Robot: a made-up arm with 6 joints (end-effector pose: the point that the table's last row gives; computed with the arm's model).
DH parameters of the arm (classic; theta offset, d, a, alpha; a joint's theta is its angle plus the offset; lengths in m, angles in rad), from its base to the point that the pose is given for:
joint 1: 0 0.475 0 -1.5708
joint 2: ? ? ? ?
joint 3: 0 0 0 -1.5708
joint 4: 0 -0.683 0 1.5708
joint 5: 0 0.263 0 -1.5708
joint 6: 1.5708 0 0 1.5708
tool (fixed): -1.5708 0 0 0
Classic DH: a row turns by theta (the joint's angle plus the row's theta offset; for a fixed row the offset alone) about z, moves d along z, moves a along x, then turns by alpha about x.
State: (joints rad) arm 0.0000 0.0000 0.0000 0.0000 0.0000 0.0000
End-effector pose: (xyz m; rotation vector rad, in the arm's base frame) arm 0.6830 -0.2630 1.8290 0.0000 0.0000 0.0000
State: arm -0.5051 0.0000 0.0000 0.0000 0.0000 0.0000
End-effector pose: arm 0.4704 -0.5607 1.8290 0.0000 0.0000 -0.5051
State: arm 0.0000 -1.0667 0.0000 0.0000 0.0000 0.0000
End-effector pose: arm -0.8557 -0.2630 1.7270 0.0000 -1.0667 0.0000
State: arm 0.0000 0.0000 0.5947 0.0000 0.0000 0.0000
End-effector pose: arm 0.5657 -0.2630 2.2117 0.0000 -0.5947 0.0000
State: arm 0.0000 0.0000 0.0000 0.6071 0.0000 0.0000
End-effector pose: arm 0.6830 -0.2160 1.9790 -0.6071 0.0000 0.0000
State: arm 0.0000 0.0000 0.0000 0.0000 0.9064 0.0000
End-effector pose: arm 0.6830 -0.2630 1.8290 0.0000 -0.9064 0.0000
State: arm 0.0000 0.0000 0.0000 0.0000 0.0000 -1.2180
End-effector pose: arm 0.6830 -0.2630 1.8290 1.2180 0.0000 0.0000
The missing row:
joint 2: -1.5708 0 1.354 3.1416
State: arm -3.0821 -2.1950 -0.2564 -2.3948 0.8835 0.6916
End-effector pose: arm 1.1869 -0.1227 0.3852 -1.2447 -1.9675 -0.8314
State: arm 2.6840 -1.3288 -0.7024 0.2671 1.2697 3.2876
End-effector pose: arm 0.8315 -0.1267 1.2561 -0.3172 -1.2006 -0.7583
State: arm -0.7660 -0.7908 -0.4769 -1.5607 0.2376 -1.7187
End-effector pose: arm -0.1689 0.1588 1.3880 -2.6909 1.4390 -0.5724
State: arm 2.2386 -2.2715 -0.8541 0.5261 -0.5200 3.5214
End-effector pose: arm 0.8357 -0.6923 0.2972 -1.7373 -1.7269 -1.2299
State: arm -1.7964 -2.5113 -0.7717 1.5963 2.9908 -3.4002
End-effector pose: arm 0.2687 1.1407 0.0103 0.2495 1.3757 -0.5097
